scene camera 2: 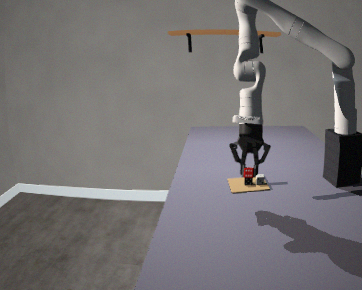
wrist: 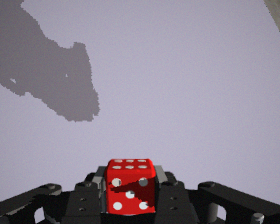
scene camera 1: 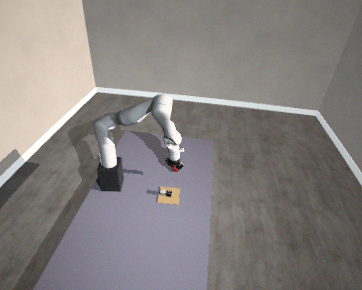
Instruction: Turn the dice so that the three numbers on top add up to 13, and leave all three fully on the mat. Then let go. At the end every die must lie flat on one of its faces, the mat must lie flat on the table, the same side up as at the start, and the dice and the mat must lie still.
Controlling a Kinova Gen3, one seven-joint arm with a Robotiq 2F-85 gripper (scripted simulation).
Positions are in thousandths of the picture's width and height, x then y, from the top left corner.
Labels:
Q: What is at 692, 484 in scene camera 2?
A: The gripper.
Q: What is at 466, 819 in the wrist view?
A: A red die.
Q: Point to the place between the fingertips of the gripper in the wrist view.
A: At 466, 797

